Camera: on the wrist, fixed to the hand. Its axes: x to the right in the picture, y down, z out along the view.
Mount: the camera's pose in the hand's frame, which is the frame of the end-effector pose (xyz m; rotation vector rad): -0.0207 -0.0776 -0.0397 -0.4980 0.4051 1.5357
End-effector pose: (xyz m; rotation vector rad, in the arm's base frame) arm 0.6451 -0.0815 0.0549 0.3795 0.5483 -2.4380
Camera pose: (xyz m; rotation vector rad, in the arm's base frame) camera 0.6189 0.0041 0.0511 0.7142 0.6363 -0.7254
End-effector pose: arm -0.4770 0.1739 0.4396 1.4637 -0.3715 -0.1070
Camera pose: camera -0.4723 0.2088 0.3572 0.4008 -0.9465 1.2152
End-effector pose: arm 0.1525 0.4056 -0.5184 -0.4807 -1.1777 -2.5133
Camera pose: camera 0.1316 0.4247 -0.6034 -0.5955 0.1335 -1.3218
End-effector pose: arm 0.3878 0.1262 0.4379 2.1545 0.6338 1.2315
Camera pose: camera 0.3341 0.1786 0.3889 1.7382 -1.3723 2.1887
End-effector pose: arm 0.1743 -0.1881 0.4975 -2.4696 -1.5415 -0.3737
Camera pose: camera 0.0915 -0.1842 0.5316 -2.7766 0.8025 -0.8486
